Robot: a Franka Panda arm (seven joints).
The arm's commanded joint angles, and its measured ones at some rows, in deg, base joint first. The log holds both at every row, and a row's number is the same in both.
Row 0, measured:
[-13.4, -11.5, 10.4, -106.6, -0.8, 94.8, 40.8]
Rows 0 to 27, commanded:
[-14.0, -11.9, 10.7, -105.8, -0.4, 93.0, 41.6]
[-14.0, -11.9, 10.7, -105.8, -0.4, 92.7, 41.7]
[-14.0, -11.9, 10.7, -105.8, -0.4, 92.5, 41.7]
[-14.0, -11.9, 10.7, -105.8, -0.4, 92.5, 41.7]
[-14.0, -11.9, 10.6, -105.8, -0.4, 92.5, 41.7]
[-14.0, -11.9, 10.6, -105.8, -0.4, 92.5, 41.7]
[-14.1, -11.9, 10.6, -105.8, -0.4, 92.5, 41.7]
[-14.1, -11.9, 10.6, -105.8, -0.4, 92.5, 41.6]
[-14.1, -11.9, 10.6, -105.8, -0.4, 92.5, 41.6]
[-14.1, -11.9, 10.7, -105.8, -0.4, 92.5, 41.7]
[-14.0, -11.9, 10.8, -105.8, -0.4, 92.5, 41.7]
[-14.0, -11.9, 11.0, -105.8, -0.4, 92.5, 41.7]
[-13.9, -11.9, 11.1, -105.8, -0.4, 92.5, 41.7]
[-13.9, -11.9, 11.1, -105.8, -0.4, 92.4, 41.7]
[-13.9, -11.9, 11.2, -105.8, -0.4, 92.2, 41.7]
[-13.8, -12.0, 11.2, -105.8, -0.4, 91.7, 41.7]
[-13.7, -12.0, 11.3, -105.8, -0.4, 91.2, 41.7]
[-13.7, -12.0, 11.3, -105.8, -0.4, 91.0, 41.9]
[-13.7, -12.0, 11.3, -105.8, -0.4, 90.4, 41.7]
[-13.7, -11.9, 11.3, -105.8, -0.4, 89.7, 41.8]
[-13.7, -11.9, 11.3, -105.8, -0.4, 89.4, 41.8]
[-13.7, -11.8, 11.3, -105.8, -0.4, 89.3, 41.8]
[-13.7, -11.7, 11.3, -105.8, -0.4, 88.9, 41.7]
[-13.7, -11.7, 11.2, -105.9, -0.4, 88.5, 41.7]
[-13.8, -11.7, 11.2, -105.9, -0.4, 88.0, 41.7]
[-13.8, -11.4, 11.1, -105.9, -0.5, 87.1, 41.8]
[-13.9, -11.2, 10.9, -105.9, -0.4, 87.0, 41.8]
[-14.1, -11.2, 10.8, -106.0, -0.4, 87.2, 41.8]
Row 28, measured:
[-13.6, -11.4, 10.8, -106.5, -0.8, 88.7, 40.8]
